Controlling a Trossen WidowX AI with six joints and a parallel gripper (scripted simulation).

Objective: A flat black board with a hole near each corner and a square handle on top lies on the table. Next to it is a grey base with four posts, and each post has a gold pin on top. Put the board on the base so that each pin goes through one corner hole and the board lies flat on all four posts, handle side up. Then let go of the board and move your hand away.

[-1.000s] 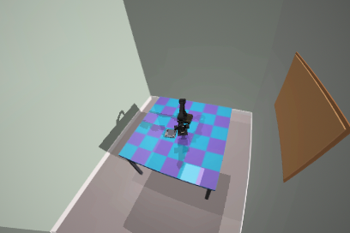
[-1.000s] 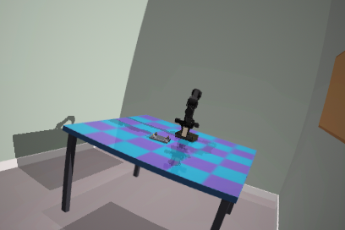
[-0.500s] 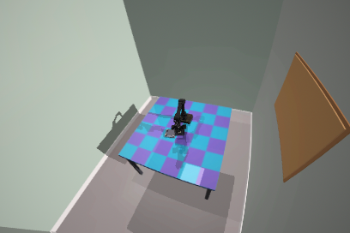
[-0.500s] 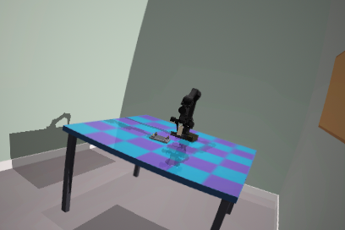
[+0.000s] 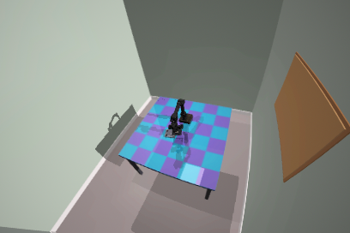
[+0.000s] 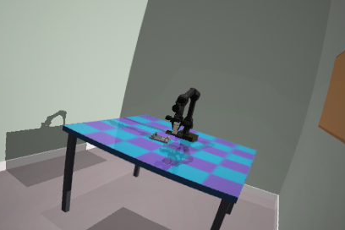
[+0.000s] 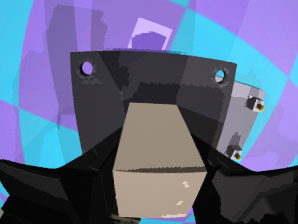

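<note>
Now: gripper tip 10 mm past the grey base, 110 mm to the left of it and 100 mm above it. The rest, counted from my gripper tip: flat black board 10 mm below.
</note>
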